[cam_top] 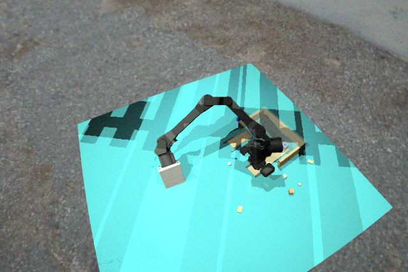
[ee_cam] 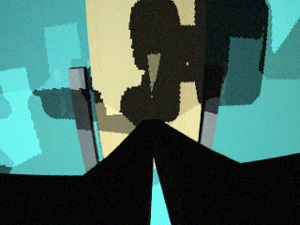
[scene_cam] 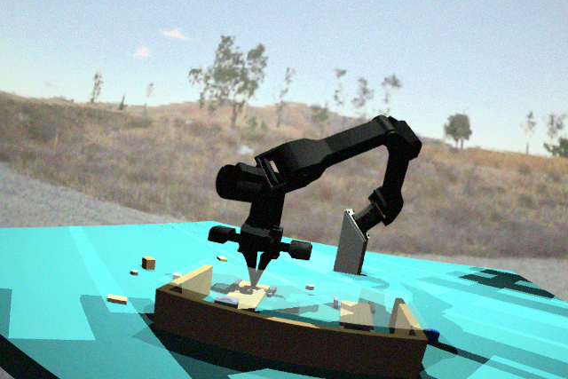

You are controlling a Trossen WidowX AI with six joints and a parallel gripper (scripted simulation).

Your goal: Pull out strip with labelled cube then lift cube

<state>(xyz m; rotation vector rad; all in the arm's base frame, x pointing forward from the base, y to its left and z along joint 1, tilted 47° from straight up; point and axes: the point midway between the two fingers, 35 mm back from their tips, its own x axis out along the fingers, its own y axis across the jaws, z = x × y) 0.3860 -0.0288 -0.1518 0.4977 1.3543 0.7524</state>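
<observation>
Now: the strip 90 mm ahead of my gripper tip and 20 mm to the left of it. Round my gripper tip: blue object 330 mm to the left, 90 mm ahead.
</observation>
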